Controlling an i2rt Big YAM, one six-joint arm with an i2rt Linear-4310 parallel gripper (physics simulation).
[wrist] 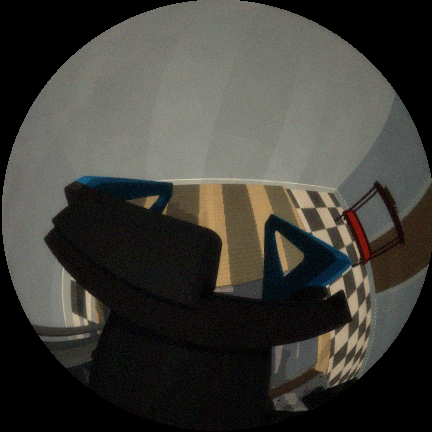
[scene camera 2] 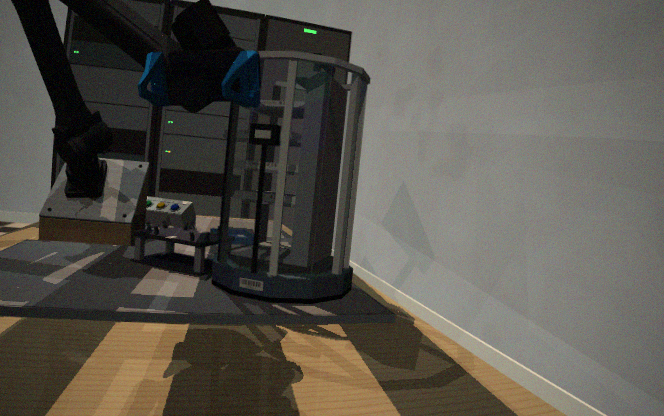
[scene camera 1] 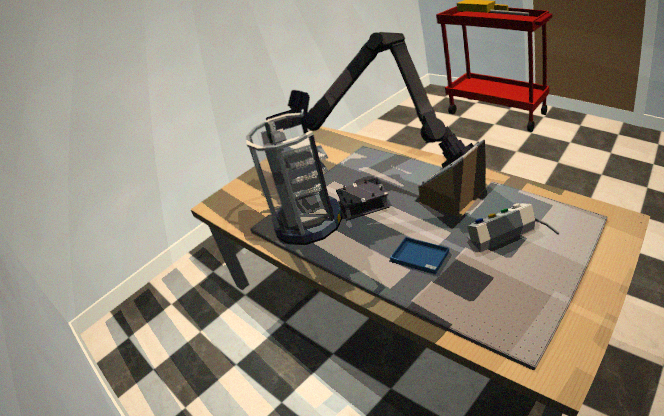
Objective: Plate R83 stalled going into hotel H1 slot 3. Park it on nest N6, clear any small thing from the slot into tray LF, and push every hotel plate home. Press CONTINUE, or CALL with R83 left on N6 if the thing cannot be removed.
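Frame: origin at the arm's base, x ahead, y left, z up, level; metres.
Where they show: gripper, fingertip midpoint: [wrist: 220,203] [scene camera 2: 180,90]; arm's base at its link origin: [scene camera 2: 87,180] [scene camera 1: 458,157].
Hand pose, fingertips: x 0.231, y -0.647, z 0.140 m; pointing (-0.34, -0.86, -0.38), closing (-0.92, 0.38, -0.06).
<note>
Each offset is from my fingertips to the top centre of the thing. "*": to the spot under its first point.
The hotel [scene camera 1: 307,236] [scene camera 2: 300,286] is a round rack with a dark blue base, grey posts and a top ring. Pale layers show at several levels inside; I cannot tell which is R83 or slot 3, and no small thing can be made out. A low dark stand with pins @(* dx +0.020, dy +0.382, dz -0.215 m) [scene camera 1: 362,192] [scene camera 2: 200,241], apparently the nest, stands beside the hotel; no plate shows on it. The blue tray @(dx +0.153, dy +0.709, dz -0.258 m) [scene camera 1: 419,255] lies on the mat and looks empty. My gripper [scene camera 2: 198,81] [wrist: 220,203] is open and empty, near the hotel's top ring; in scene camera 1 it is largely hidden behind that ring.
A pale button console @(dx -0.067, dy +0.892, dz -0.191 m) [scene camera 1: 502,230] [scene camera 2: 170,214] has blue, yellow and green buttons. The arm's base sits on a slanted wooden block [scene camera 1: 452,187] [scene camera 2: 85,231]. A black post bears a small sign @(* dx +0.120, dy +0.147, dz -0.025 m) [scene camera 2: 263,134] at the hotel's side. A red cart [scene camera 1: 497,92] stands beyond the table.
</note>
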